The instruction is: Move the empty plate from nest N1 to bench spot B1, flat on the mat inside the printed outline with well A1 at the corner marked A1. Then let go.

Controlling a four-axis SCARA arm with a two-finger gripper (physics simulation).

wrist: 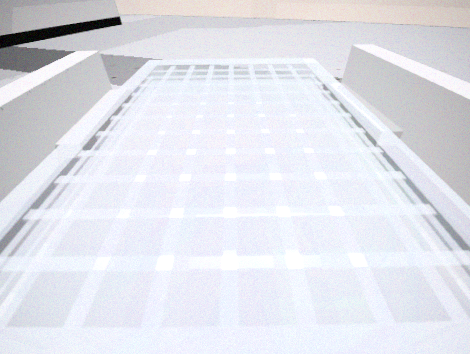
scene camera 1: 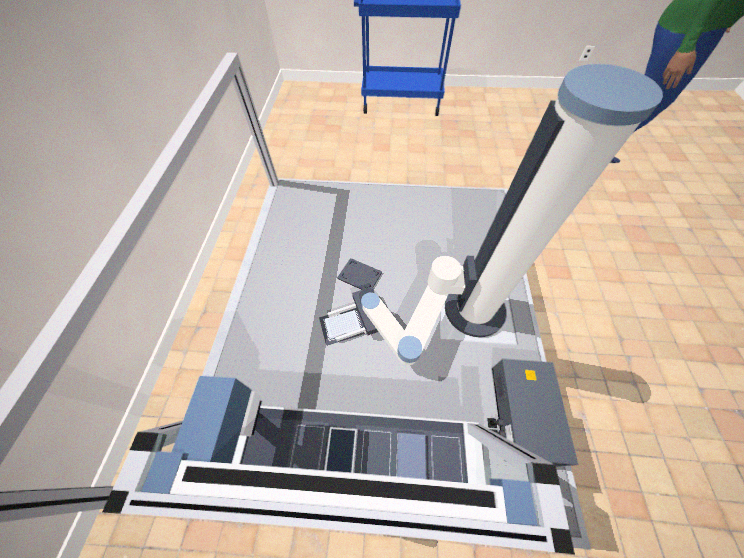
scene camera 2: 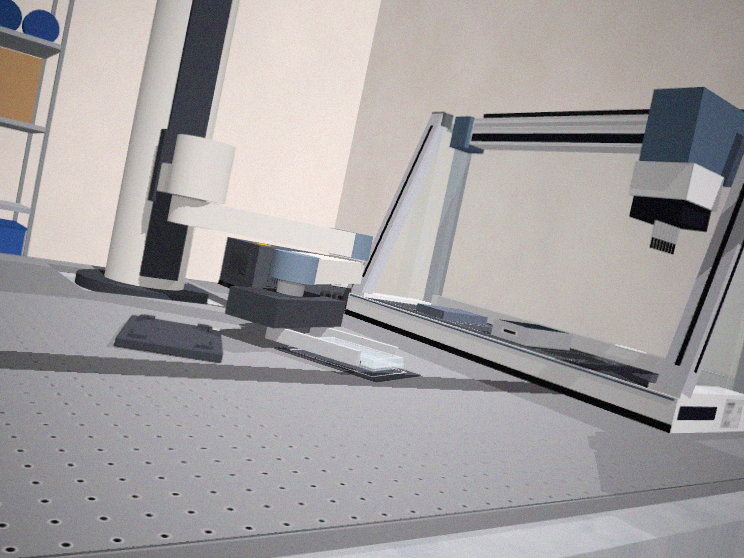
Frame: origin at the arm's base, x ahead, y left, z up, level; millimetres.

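Seen in the pictures: gripper, between the fingertips: (wrist: 228, 72) (scene camera 1: 332, 326) (scene camera 2: 378, 356); arm's base, origin of its link: (scene camera 1: 474, 309) (scene camera 2: 142, 292).
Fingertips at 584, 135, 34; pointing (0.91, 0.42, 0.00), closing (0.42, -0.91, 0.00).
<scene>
Offsets run from my fingertips to a thing's middle, as dx, dy, dz. "spot": to the spot under its first point. Level surfaces: height alone.
The clear empty plate {-39, -17, -7} (scene camera 1: 343, 324) (scene camera 2: 382, 360) (wrist: 230, 195) is level between the fingers of my gripper (scene camera 1: 334, 326) (scene camera 2: 381, 355) (wrist: 228, 72), which is shut on its two long sides. The plate is over the thin dark mat {dz -19} (scene camera 1: 328, 341) (scene camera 2: 396, 376) with a pale printed outline. It looks very slightly above the mat, but the gap is too small to be sure. The dark raised nest {-86, -261, -12} (scene camera 1: 359, 273) (scene camera 2: 171, 337) with corner clips stands beside the mat and holds no plate. The A1 mark and well A1 cannot be made out.
The arm column (scene camera 1: 528, 222) (scene camera 2: 141, 150) stands to the right of the mat in scene camera 1. A framed deck machine (scene camera 1: 336, 477) (scene camera 2: 510, 366) stands along the bench's front there, with a dark grey box {spot: -691, +288, +94} (scene camera 1: 534, 414) at its right. A blue cart (scene camera 1: 402, 93) stands behind the bench.
</scene>
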